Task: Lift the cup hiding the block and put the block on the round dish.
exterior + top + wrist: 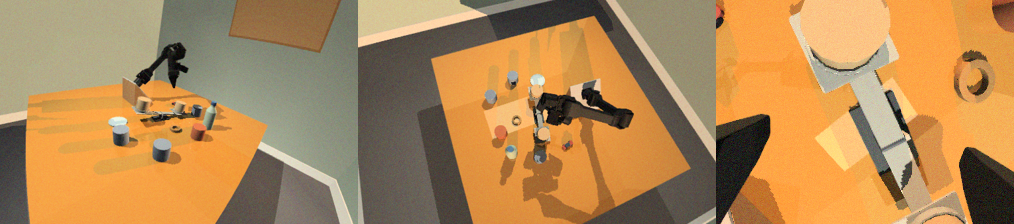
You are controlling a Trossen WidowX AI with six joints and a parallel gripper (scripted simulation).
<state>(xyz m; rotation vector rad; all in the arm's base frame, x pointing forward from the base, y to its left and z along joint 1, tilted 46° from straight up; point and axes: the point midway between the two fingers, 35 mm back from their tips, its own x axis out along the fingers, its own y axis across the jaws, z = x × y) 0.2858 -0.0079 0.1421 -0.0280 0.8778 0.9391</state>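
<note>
My gripper tip is now 120 mm above the tan cup, 70 mm to the right of it and 40 mm short of it. Also, from my gripper tip: greenish block (140 mm below, 40 mm to the left, 40 mm ahead); then balance beam (140 mm below, 90 mm to the right, 10 mm ahead); then balance (160 mm below, 90 mm to the right, 20 mm ahead).
</note>
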